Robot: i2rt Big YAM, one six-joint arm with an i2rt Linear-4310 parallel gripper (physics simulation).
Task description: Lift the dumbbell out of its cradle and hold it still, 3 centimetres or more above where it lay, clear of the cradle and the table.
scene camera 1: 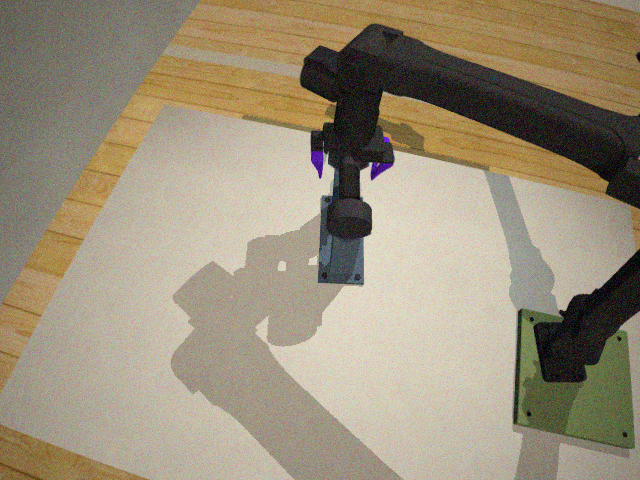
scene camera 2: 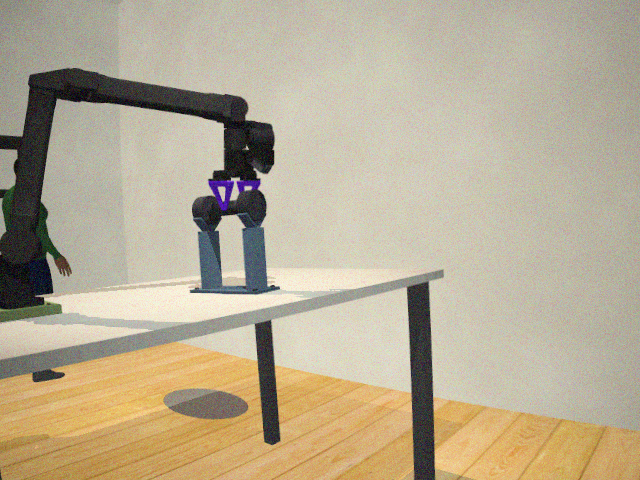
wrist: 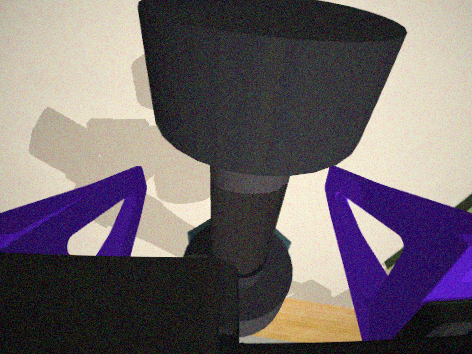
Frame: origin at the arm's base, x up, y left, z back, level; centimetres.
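Seen in the pictures: gripper, fingertip midpoint: (scene camera 1: 345, 177) (scene camera 2: 235, 209) (wrist: 235, 176); arm's base at its link origin: (scene camera 1: 557, 352) (scene camera 2: 14, 305).
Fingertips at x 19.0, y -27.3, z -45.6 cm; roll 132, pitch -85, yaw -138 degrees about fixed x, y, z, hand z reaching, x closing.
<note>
Offsets run from my fingertips to a thing's middle. Level surfaces: height alone.
The dark dumbbell {dx +0.5, dy +1.8, dz +0.7 cm} (scene camera 1: 349, 222) (scene camera 2: 251, 209) (wrist: 270, 100) rests level, with its two round heads on the tops of the blue-grey cradle {dx -11.2, dy +1.8, dz +0.7 cm} (scene camera 1: 343, 263) (scene camera 2: 254, 258), which has two upright posts on a flat base plate. My gripper (scene camera 1: 346, 177) (scene camera 2: 236, 202) (wrist: 235, 176) points down over the dumbbell's bar and is open, its purple fingers wide apart. One finger stands on each side of the bar, between the heads, with a gap on both sides in the wrist view. The tips are about at the bar's height in scene camera 2. The far finger is partly hidden there behind a head.
The cradle stands on the pale table {dx -21.1 cm} (scene camera 1: 129, 206) (scene camera 2: 361, 279). The arm's green base plate (scene camera 1: 604, 392) (scene camera 2: 49, 310) is mounted on the same table. A person in a green top (scene camera 2: 43, 227) stands behind the arm. The table's far edge lies beyond the cradle in scene camera 1.
</note>
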